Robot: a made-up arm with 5 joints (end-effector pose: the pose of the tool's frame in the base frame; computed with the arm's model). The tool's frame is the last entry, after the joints. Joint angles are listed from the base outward.
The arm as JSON. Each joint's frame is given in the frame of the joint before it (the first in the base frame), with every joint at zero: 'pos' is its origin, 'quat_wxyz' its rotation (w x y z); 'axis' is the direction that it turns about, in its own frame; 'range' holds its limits. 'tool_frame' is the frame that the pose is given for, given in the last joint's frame.
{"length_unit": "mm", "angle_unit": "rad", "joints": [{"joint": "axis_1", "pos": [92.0, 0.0, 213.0], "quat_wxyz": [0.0, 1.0, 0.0, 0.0], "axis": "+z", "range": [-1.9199, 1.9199]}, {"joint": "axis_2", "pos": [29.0, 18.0, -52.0], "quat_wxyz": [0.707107, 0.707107, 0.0, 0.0], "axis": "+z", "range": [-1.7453, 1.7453]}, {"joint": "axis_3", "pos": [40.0, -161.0, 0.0], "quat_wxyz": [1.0, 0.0, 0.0, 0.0], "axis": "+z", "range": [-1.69, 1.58]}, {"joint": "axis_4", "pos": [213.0, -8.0, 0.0], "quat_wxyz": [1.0, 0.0, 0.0, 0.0], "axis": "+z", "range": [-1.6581, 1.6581]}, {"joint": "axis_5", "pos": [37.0, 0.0, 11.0], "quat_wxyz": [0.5, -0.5, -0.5, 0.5], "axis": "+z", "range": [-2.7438, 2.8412]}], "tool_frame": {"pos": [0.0, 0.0, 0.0], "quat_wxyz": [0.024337, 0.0, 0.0, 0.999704]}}
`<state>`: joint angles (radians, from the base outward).
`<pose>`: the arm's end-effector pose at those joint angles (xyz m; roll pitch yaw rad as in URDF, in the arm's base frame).
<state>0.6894 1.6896 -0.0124 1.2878 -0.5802</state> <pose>0.1902 -0.0900 -0.0129 -1.2763 0.9208 -2.0232</pose>
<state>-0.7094 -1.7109 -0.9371 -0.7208 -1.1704</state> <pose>-0.1792 -0.2420 0.3677 -1.3293 0.3423 -0.7789</pose>
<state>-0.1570 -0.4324 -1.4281 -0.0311 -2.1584</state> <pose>0.0118 -0.0198 0.6649 -2.8804 -0.1885 -0.8023</pose>
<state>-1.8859 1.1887 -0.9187 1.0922 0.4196</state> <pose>-0.0279 0.3904 0.2026 -0.0766 -0.1942 2.2643</pose>
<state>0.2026 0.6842 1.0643 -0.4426 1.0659</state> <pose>0.2294 -0.0354 0.1177 -0.2268 -0.1381 0.8304</pose>
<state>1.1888 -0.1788 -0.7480 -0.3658 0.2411</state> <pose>0.1494 -0.1616 0.6413 -3.0870 -0.2729 1.7529</pose>
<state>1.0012 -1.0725 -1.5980 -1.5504 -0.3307</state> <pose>-0.0779 0.2524 0.4340 -0.1957 0.4538 -1.4259</pose>
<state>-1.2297 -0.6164 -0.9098 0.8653 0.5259</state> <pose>0.0984 -0.0030 0.6554 -2.6080 -0.7771 -2.6120</pose>
